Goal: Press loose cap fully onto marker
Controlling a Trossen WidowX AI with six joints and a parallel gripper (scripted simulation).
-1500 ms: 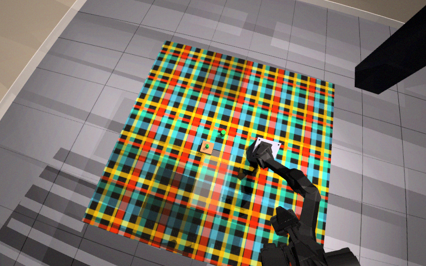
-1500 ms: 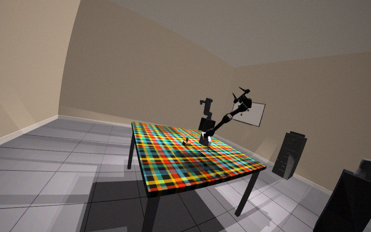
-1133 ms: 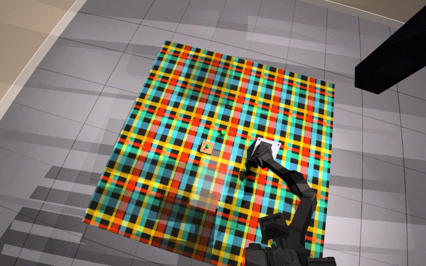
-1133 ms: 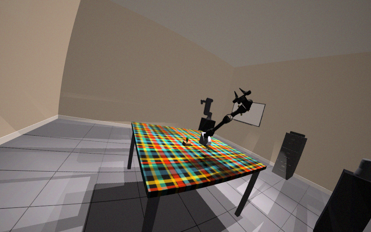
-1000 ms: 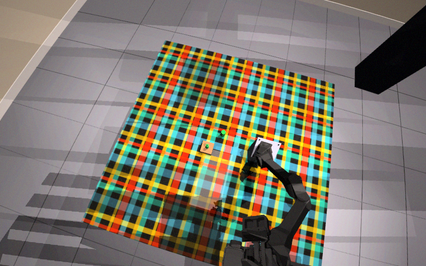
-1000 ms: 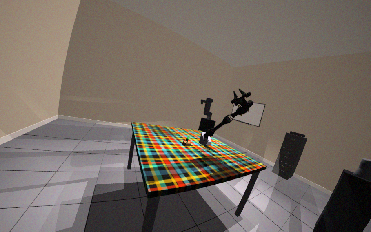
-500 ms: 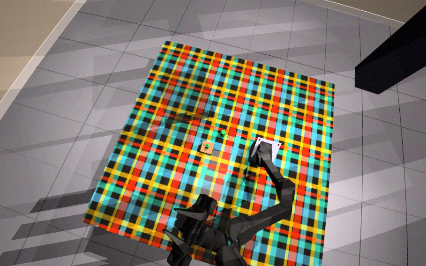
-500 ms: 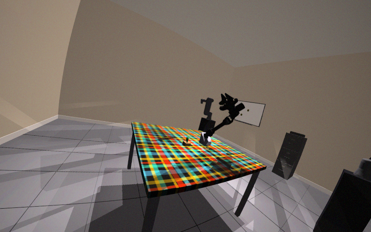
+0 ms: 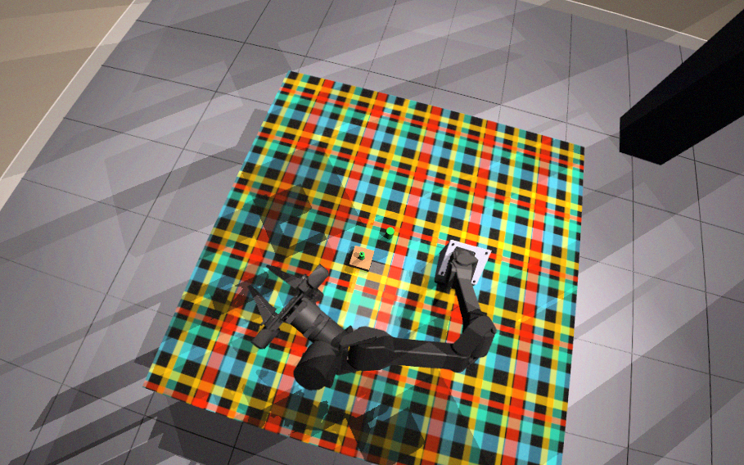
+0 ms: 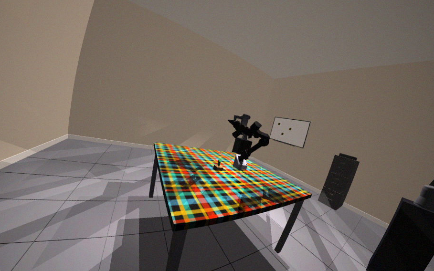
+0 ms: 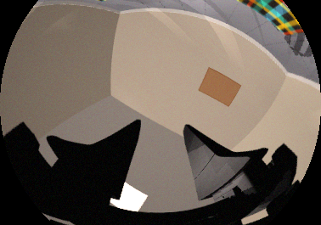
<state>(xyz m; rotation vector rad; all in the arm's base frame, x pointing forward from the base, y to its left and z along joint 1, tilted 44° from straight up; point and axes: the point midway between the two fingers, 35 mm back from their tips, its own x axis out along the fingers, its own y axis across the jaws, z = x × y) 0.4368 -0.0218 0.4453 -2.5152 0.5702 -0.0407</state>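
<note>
The holder block is 150 mm behind my gripper tip, 200 mm to the right of it and 450 mm below it.
</note>
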